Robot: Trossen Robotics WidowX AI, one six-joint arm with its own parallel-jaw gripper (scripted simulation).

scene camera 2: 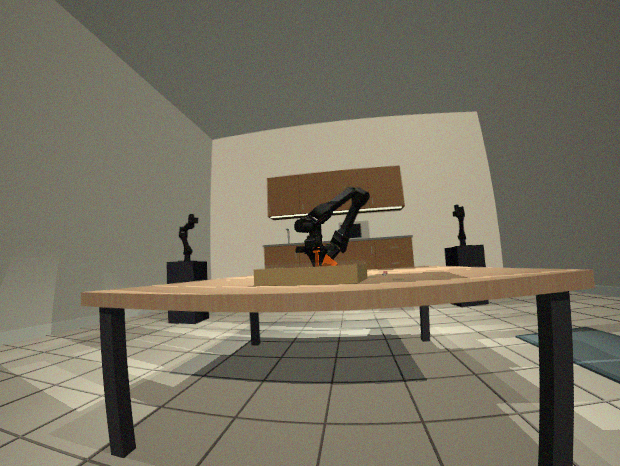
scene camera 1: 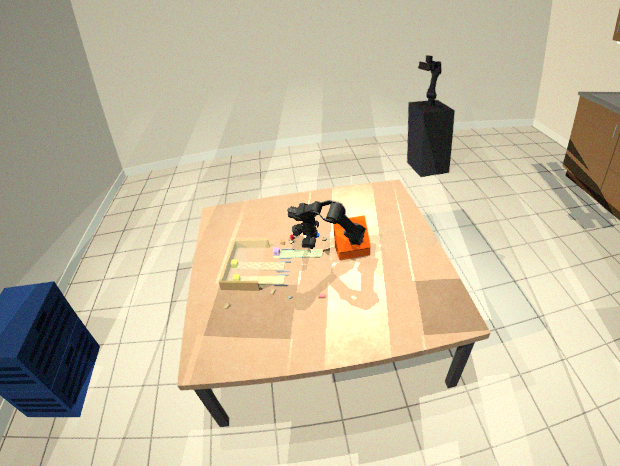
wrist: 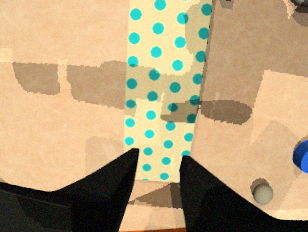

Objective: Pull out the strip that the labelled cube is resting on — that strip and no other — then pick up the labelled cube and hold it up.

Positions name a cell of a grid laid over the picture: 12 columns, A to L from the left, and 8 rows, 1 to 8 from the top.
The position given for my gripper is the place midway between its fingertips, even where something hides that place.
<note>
In view: my gripper (wrist: G6) and a strip (wrist: G2).
</note>
